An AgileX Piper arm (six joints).
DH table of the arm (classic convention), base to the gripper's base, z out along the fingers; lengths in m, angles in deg. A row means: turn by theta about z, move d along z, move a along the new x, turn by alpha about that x. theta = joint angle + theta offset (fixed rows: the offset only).
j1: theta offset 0; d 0.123; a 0; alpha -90
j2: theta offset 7.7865; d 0; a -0.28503; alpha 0
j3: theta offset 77.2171; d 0; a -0.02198; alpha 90
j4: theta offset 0; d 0.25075; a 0; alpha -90
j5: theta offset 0; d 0; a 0; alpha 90
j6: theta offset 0; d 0.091; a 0; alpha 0
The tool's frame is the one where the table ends.
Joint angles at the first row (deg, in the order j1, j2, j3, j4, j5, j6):
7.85, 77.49, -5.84, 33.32, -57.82, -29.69
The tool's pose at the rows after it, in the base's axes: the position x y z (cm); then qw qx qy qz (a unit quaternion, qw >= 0):
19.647, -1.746, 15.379, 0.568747, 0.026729, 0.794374, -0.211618
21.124, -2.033, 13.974, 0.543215, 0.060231, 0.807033, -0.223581
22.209, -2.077, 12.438, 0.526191, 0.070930, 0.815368, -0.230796
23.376, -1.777, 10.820, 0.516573, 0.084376, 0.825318, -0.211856
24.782, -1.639, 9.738, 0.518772, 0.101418, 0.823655, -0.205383
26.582, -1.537, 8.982, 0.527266, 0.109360, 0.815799, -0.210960
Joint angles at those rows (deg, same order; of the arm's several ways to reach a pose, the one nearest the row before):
7.85, 85.01, -9.02, 34.62, -58.62, -29.54
7.85, 91.87, -12.17, 38.62, -59.62, -28.08
7.85, 98.16, -14.32, 39.62, -61.35, -26.25
7.85, 103.86, -16.66, 38.21, -61.66, -21.65
7.85, 108.50, -19.78, 38.22, -62.83, -18.77
7.85, 112.58, -23.91, 38.98, -64.23, -18.42

